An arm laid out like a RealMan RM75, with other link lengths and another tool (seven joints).
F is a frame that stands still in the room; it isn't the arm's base.
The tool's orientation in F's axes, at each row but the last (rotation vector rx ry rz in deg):
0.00, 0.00, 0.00
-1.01, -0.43, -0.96
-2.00, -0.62, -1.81
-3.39, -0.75, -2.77
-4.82, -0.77, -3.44
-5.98, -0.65, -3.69
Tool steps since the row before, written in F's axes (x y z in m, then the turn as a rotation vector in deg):
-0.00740, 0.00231, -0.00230, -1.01, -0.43, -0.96
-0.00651, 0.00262, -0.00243, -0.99, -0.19, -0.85
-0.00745, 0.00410, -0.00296, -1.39, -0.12, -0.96
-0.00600, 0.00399, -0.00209, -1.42, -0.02, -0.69
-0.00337, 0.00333, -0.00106, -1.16, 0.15, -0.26
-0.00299, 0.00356, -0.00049, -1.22, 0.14, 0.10
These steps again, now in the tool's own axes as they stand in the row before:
-0.00740, 0.00231, -0.00230, -1.01, -0.43, -0.96
-0.00657, 0.00255, -0.00234, -0.99, -0.19, -0.85
-0.00761, 0.00396, -0.00274, -1.40, -0.13, -0.95
-0.00621, 0.00381, -0.00178, -1.43, -0.05, -0.67
-0.00358, 0.00320, -0.00074, -1.17, 0.10, -0.23
-0.00322, 0.00339, -0.00009, -1.22, 0.05, 0.12

